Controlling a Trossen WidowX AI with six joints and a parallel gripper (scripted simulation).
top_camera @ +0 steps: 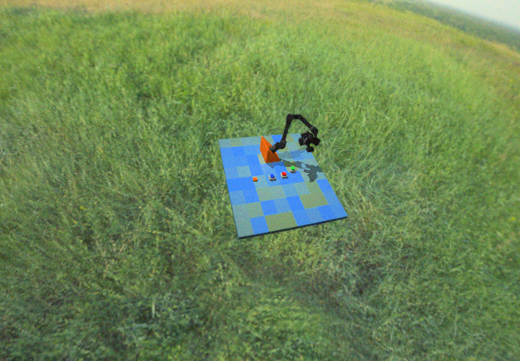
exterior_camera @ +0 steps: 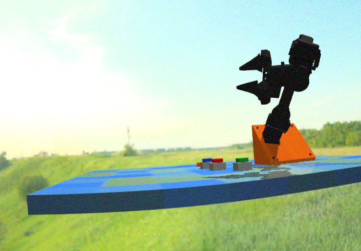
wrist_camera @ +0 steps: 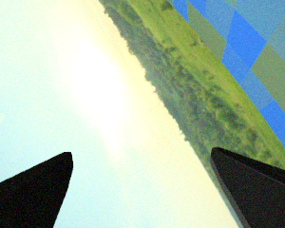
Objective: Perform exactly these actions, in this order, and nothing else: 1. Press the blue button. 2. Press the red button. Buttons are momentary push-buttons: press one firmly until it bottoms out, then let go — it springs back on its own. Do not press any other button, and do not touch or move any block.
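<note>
The blue button lies 27 cm to the right of my gripper tip, 25 cm below it and 8 cm ahead of it. From my gripper tip the other things lie so: green button (25 cm below, 6 cm to the right, 1 cm behind); then red button (25 cm below, 15 cm to the right, 6 cm ahead); then small orange block (42 cm to the right, 28 cm below, 9 cm ahead).
</note>
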